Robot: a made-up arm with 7 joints. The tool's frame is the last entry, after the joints. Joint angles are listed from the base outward.
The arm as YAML. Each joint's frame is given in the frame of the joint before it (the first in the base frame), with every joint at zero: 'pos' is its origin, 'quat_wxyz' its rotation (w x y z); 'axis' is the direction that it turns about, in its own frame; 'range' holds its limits. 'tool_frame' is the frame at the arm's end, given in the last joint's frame.
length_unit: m
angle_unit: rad
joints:
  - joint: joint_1
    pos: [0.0, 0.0, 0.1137]
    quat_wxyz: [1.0, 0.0, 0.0, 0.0]
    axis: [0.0, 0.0, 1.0]
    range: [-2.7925, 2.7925]
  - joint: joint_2
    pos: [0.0, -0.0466, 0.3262]
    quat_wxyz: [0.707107, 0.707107, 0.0, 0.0]
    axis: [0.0, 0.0, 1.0]
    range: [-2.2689, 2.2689]
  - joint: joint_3
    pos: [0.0, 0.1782, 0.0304]
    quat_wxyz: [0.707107, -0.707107, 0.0, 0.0]
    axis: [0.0, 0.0, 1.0]
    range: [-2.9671, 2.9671]
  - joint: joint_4
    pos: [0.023, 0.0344, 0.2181]
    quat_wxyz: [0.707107, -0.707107, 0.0, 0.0]
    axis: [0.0, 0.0, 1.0]
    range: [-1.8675, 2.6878]
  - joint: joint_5
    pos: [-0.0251, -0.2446, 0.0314]
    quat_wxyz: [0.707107, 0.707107, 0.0, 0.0]
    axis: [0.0, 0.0, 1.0]
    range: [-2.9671, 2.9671]
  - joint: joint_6
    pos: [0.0, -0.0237, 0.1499]
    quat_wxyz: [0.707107, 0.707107, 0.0, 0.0]
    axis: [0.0, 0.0, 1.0]
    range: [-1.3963, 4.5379]
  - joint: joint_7
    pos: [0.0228, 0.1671, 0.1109]
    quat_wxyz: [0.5, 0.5, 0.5, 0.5]
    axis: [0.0, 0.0, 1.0]
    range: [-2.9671, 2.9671]
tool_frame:
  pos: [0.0, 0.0, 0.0]
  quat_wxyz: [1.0, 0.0, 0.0, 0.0]
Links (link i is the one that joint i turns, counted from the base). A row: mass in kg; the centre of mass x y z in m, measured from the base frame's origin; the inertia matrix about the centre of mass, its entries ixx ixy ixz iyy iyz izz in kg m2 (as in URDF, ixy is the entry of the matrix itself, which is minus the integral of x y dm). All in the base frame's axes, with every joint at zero. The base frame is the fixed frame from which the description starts. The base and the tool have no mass.
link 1: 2.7; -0.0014 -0.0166 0.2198; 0.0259 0 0 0.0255 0.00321 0.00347
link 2: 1.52; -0.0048 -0.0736 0.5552; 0.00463 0 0 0.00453 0.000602 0.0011
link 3: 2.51; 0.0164 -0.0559 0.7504; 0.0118 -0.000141 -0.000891 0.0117 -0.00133 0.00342
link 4: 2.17; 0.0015 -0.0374 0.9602; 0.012 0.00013 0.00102 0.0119 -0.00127 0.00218
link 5: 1.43; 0.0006 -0.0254 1.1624; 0.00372 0 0 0.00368 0.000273 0.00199
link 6: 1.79; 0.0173 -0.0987 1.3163; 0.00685 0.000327 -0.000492 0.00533 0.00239 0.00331
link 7: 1.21; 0.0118 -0.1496 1.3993; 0.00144 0 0 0.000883 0 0.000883
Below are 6 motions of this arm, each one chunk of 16 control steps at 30 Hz.
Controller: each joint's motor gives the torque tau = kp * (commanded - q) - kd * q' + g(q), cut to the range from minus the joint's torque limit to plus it. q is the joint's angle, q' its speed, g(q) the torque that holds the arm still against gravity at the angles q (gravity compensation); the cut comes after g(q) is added. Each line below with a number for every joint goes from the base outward.
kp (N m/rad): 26 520 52 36 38 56 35
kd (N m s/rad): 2.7 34 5.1 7.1 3 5.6 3.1
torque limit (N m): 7.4 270 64 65 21 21 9.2
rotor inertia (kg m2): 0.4 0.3 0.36 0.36 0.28 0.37 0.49
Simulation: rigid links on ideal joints. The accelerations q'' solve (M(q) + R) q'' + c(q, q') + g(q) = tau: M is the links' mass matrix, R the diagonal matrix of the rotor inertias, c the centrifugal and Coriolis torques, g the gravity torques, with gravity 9.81 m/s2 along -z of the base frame. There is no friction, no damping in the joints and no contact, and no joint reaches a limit. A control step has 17 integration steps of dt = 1/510 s. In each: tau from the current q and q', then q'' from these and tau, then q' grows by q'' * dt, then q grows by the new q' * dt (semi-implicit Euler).
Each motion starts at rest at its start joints. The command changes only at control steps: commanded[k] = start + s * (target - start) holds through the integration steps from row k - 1 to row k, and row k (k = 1, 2, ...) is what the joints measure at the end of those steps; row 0 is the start. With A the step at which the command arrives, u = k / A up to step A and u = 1 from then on. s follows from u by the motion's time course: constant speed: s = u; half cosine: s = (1 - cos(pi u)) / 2; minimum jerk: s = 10 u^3 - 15 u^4 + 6 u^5; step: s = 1 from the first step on.
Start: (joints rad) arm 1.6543 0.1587 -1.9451 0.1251 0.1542 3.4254 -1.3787
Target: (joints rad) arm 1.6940 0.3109 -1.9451 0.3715 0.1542 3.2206 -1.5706
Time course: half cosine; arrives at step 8
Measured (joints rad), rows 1 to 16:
1: 1.6549 0.1593 -1.9449 0.1251 0.1541 3.4248 -1.3790
2: 1.6577 0.1623 -1.9440 0.1251 0.1539 3.4215 -1.3805
3: 1.6645 0.1698 -1.9418 0.1256 0.1532 3.4132 -1.3849
4: 1.6760 0.1835 -1.9385 0.1278 0.1520 3.3978 -1.3936
5: 1.6909 0.2036 -1.9346 0.1331 0.1503 3.3749 -1.4079
6: 1.7065 0.2284 -1.9311 0.1428 0.1484 3.3457 -1.4281
7: 1.7196 0.2553 -1.9291 0.1582 0.1466 3.3132 -1.4534
8: 1.7268 0.2806 -1.9295 0.1799 0.1458 3.2816 -1.4820
9: 1.7266 0.3010 -1.9330 0.2073 0.1464 3.2547 -1.5115
10: 1.7199 0.3152 -1.9388 0.2384 0.1486 3.2344 -1.5395
11: 1.7085 0.3234 -1.9459 0.2704 0.1520 3.2211 -1.5644
12: 1.6950 0.3268 -1.9529 0.3007 0.1558 3.2136 -1.5850
13: 1.6814 0.3271 -1.9587 0.3274 0.1594 3.2106 -1.6006
14: 1.6693 0.3256 -1.9627 0.3493 0.1621 3.2106 -1.6111
15: 1.6595 0.3234 -1.9646 0.3661 0.1637 3.2123 -1.6167
16: 1.6525 0.3212 -1.9647 0.3780 0.1642 3.2147 -1.6180

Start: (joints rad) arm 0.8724 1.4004 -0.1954 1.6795 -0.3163 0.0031 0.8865
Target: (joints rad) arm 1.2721 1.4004 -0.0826 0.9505 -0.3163 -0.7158 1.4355
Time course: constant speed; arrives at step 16
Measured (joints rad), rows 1 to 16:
1: 0.8730 1.4002 -0.1949 1.6781 -0.3162 -0.0003 0.8878
2: 0.8750 1.3997 -0.1930 1.6735 -0.3159 -0.0114 0.8926
3: 0.8792 1.3990 -0.1895 1.6649 -0.3153 -0.0315 0.9023
4: 0.8859 1.3983 -0.1840 1.6517 -0.3144 -0.0605 0.9177
5: 0.8956 1.3975 -0.1765 1.6342 -0.3132 -0.0970 0.9390
6: 0.9082 1.3967 -0.1674 1.6125 -0.3119 -0.1392 0.9661
7: 0.9236 1.3961 -0.1568 1.5869 -0.3105 -0.1852 0.9984
8: 0.9416 1.3956 -0.1450 1.5578 -0.3091 -0.2334 1.0350
9: 0.9619 1.3951 -0.1325 1.5255 -0.3077 -0.2824 1.0750
10: 0.9840 1.3947 -0.1196 1.4904 -0.3065 -0.3313 1.1172
11: 1.0076 1.3945 -0.1066 1.4529 -0.3055 -0.3795 1.1608
12: 1.0321 1.3943 -0.0938 1.4131 -0.3048 -0.4268 1.2047
13: 1.0572 1.3942 -0.0816 1.3713 -0.3043 -0.4730 1.2483
14: 1.0826 1.3943 -0.0702 1.3278 -0.3040 -0.5184 1.2909
15: 1.1079 1.3944 -0.0599 1.2828 -0.3040 -0.5630 1.3322
16: 1.1330 1.3946 -0.0507 1.2364 -0.3043 -0.6070 1.3718

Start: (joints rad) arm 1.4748 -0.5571 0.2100 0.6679 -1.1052 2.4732 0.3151
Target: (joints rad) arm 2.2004 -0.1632 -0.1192 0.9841 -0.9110 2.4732 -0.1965
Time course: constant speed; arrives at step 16
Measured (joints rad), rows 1 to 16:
1: 1.4755 -0.5536 0.2069 0.6720 -1.1039 2.4733 0.3139
2: 1.4782 -0.5437 0.1980 0.6827 -1.0999 2.4735 0.3094
3: 1.4838 -0.5275 0.1833 0.6986 -1.0928 2.4737 0.3005
4: 1.4930 -0.5066 0.1641 0.7172 -1.0829 2.4740 0.2862
5: 1.5063 -0.4825 0.1421 0.7362 -1.0707 2.4742 0.2664
6: 1.5242 -0.4566 0.1185 0.7542 -1.0569 2.4744 0.2412
7: 1.5469 -0.4299 0.0946 0.7706 -1.0420 2.4745 0.2111
8: 1.5746 -0.4031 0.0710 0.7853 -1.0267 2.4746 0.1770
9: 1.6075 -0.3764 0.0481 0.7986 -1.0114 2.4747 0.1398
10: 1.6457 -0.3500 0.0261 0.8111 -0.9966 2.4747 0.1004
11: 1.6894 -0.3240 0.0051 0.8231 -0.9826 2.4746 0.0597
12: 1.7385 -0.2984 -0.0150 0.8353 -0.9695 2.4744 0.0187
13: 1.7929 -0.2732 -0.0341 0.8479 -0.9574 2.4740 -0.0219
14: 1.8524 -0.2484 -0.0524 0.8613 -0.9464 2.4735 -0.0617
15: 1.9164 -0.2239 -0.0697 0.8757 -0.9364 2.4728 -0.1002
16: 1.9844 -0.1997 -0.0863 0.8912 -0.9271 2.4719 -0.1372

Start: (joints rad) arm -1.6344 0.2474 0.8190 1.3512 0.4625 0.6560 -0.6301
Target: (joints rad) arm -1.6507 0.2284 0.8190 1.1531 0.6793 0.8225 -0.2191
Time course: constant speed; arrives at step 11
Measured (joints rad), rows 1 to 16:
1: -1.6344 0.2470 0.8193 1.3506 0.4639 0.6571 -0.6286
2: -1.6343 0.2460 0.8201 1.3487 0.4687 0.6606 -0.6235
3: -1.6342 0.2444 0.8213 1.3453 0.4777 0.6669 -0.6130
4: -1.6342 0.2425 0.8226 1.3404 0.4912 0.6761 -0.5962
5: -1.6343 0.2405 0.8240 1.3338 0.5087 0.6876 -0.5730
6: -1.6345 0.2385 0.8252 1.3257 0.5294 0.7010 -0.5435
7: -1.6350 0.2366 0.8262 1.3162 0.5522 0.7157 -0.5084
8: -1.6357 0.2348 0.8269 1.3053 0.5762 0.7312 -0.4685
9: -1.6366 0.2330 0.8273 1.2931 0.6006 0.7473 -0.4250
10: -1.6378 0.2312 0.8274 1.2797 0.6246 0.7635 -0.3790
11: -1.6393 0.2295 0.8272 1.2653 0.6478 0.7797 -0.3315
12: -1.6411 0.2282 0.8266 1.2504 0.6687 0.7948 -0.2851
13: -1.6431 0.2275 0.8252 1.2361 0.6851 0.8072 -0.2428
14: -1.6454 0.2274 0.8233 1.2226 0.6964 0.8166 -0.2069
15: -1.6478 0.2276 0.8211 1.2102 0.7023 0.8231 -0.1787
16: -1.6501 0.2279 0.8189 1.1988 0.7037 0.8270 -0.1587

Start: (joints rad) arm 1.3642 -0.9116 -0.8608 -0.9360 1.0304 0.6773 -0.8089
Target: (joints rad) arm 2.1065 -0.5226 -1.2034 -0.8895 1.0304 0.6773 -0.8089
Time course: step
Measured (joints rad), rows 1 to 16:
1: 1.3603 -0.8568 -0.9206 -0.9013 1.0458 0.6740 -0.8087
2: 1.3576 -0.7546 -1.0330 -0.8446 1.0728 0.6656 -0.8083
3: 1.3624 -0.6561 -1.1388 -0.7993 1.0938 0.6566 -0.8081
4: 1.3749 -0.5808 -1.2097 -0.7715 1.1014 0.6515 -0.8080
5: 1.3951 -0.5316 -1.2409 -0.7576 1.0956 0.6522 -0.8081
6: 1.4240 -0.5046 -1.2411 -0.7534 1.0801 0.6576 -0.8082
7: 1.4631 -0.4941 -1.2231 -0.7557 1.0600 0.6655 -0.8084
8: 1.5130 -0.4939 -1.1988 -0.7620 1.0400 0.6738 -0.8087
9: 1.5739 -0.4993 -1.1769 -0.7700 1.0234 0.6808 -0.8089
10: 1.6450 -0.5069 -1.1622 -0.7777 1.0123 0.6857 -0.8090
11: 1.7237 -0.5146 -1.1563 -0.7846 1.0072 0.6882 -0.8092
12: 1.8060 -0.5213 -1.1587 -0.7910 1.0075 0.6883 -0.8092
13: 1.8883 -0.5266 -1.1678 -0.7974 1.0119 0.6864 -0.8092
14: 1.9680 -0.5306 -1.1815 -0.8045 1.0190 0.6830 -0.8092
15: 2.0429 -0.5333 -1.1976 -0.8128 1.0271 0.6788 -0.8091
16: 2.1112 -0.5349 -1.2140 -0.8228 1.0348 0.6743 -0.8090

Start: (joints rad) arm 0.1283 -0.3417 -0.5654 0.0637 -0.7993 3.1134 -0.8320
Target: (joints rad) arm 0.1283 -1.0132 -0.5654 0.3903 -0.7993 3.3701 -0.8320
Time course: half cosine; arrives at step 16
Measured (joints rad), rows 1 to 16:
1: 0.1280 -0.3424 -0.5652 0.0630 -0.7993 3.1135 -0.8320
2: 0.1267 -0.3460 -0.5643 0.0599 -0.7993 3.1143 -0.8320
3: 0.1236 -0.3552 -0.5622 0.0528 -0.7993 3.1164 -0.8320
4: 0.1185 -0.3726 -0.5586 0.0412 -0.7997 3.1205 -0.8319
5: 0.1120 -0.3999 -0.5538 0.0260 -0.8005 3.1273 -0.8319
6: 0.1049 -0.4377 -0.5483 0.0096 -0.8019 3.1372 -0.8318
7: 0.0987 -0.4855 -0.5428 -0.0051 -0.8039 3.1505 -0.8318
8: 0.0943 -0.5420 -0.5381 -0.0149 -0.8064 3.1671 -0.8317
9: 0.0925 -0.6052 -0.5348 -0.0168 -0.8089 3.1870 -0.8317
10: 0.0934 -0.6726 -0.5337 -0.0084 -0.8110 3.2096 -0.8317
11: 0.0970 -0.7416 -0.5349 0.0114 -0.8122 3.2343 -0.8317
12: 0.1031 -0.8093 -0.5386 0.0430 -0.8123 3.2601 -0.8317
13: 0.1113 -0.8731 -0.5444 0.0856 -0.8112 3.2859 -0.8317
14: 0.1214 -0.9304 -0.5515 0.1378 -0.8088 3.3107 -0.8317
15: 0.1328 -0.9791 -0.5590 0.1975 -0.8052 3.3331 -0.8318
16: 0.1451 -1.0170 -0.5656 0.2622 -0.8007 3.3523 -0.8318

